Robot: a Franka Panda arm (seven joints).
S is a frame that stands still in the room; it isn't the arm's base.
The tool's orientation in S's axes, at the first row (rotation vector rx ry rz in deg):
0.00, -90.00, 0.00
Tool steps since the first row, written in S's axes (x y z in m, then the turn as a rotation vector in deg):
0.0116, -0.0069, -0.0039, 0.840, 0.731, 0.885
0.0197, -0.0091, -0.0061, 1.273, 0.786, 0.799
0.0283, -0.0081, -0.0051, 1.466, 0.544, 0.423
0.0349, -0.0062, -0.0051, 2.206, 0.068, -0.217
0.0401, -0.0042, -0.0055, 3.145, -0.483, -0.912
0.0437, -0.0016, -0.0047, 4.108, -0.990, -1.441
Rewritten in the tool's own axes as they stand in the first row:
-0.0039, -0.0069, -0.0116, 0.885, 0.731, -0.840
-0.0061, -0.0091, -0.0197, 0.799, 0.786, -1.273
-0.0051, -0.0081, -0.0283, 0.423, 0.544, -1.466
-0.0051, -0.0062, -0.0349, -0.217, 0.068, -2.206
-0.0055, -0.0042, -0.0401, -0.912, -0.483, -3.145
-0.0047, -0.0016, -0.0437, -1.441, -0.990, -4.108

